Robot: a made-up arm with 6 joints.
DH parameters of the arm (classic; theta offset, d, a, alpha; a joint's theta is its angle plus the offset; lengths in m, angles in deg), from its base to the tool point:
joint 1: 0 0.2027 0 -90
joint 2: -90 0 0.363 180
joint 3: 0 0 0 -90
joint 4: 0 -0.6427 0 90
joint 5: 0 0.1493 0 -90
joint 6: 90 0 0 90
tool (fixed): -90 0 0 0
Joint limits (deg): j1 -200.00..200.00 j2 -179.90..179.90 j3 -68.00..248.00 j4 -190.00..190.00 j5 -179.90..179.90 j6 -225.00..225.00
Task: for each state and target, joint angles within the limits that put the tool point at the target. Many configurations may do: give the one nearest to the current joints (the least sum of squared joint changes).
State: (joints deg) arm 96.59 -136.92 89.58 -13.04 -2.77 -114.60
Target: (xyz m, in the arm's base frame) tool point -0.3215 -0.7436 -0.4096
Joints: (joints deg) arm 56.40 -131.97 86.66 -15.74 -2.77 -114.60
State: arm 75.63 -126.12 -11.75 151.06 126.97 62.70
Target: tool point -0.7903 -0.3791 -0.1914
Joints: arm 33.56 -140.81 41.46 144.17 126.97 62.70
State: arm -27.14 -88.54 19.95 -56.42 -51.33 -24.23
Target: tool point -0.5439 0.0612 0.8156
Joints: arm -15.80 -92.58 23.72 -53.30 -51.33 -24.23
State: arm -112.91 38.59 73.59 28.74 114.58 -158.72
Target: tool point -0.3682 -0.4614 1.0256
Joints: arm -115.59 27.09 71.66 27.23 114.58 -158.72
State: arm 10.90 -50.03 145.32 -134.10 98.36 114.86
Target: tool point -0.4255 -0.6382 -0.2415
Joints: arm 63.19 -79.12 162.94 -127.99 98.36 114.86
